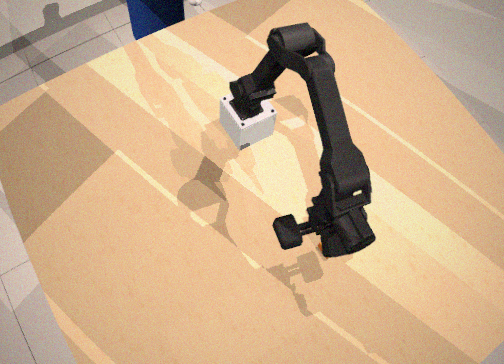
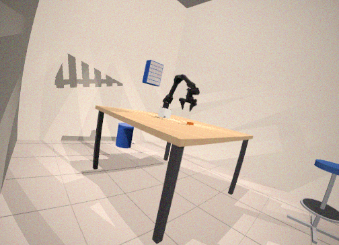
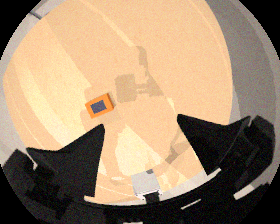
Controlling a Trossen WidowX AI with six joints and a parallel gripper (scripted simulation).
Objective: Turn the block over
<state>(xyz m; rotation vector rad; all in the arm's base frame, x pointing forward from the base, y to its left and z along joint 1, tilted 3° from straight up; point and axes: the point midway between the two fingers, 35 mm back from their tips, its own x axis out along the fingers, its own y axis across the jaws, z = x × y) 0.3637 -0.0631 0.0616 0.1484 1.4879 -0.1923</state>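
The orange block is 2 cm ahead of my gripper tip, 8 cm to the left of it and 11 cm below it.
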